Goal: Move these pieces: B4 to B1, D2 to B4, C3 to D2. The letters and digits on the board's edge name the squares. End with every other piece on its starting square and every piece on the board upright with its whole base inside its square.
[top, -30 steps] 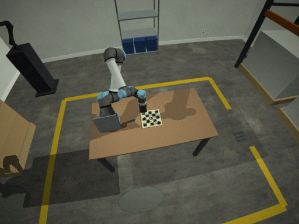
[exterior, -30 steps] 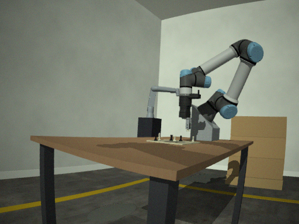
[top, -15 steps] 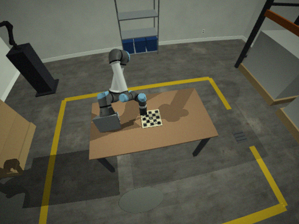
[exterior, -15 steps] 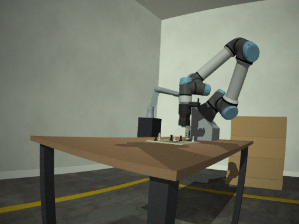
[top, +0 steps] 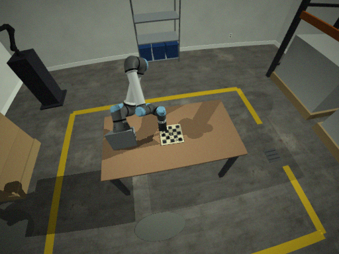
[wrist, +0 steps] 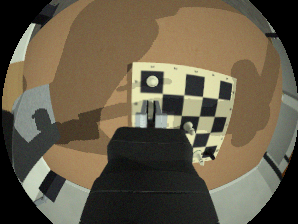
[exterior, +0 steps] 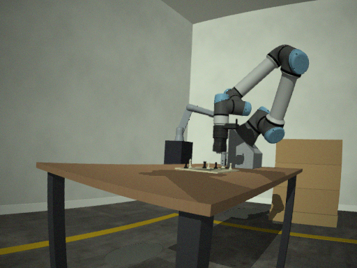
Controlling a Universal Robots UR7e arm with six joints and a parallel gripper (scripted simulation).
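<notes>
Right now my hand is 1 cm above the white piece. Round my hand: black piece 4 cm ahead, 8 cm to the right, 2 cm below; then chessboard 7 cm ahead, 4 cm to the right, 4 cm below.
</notes>
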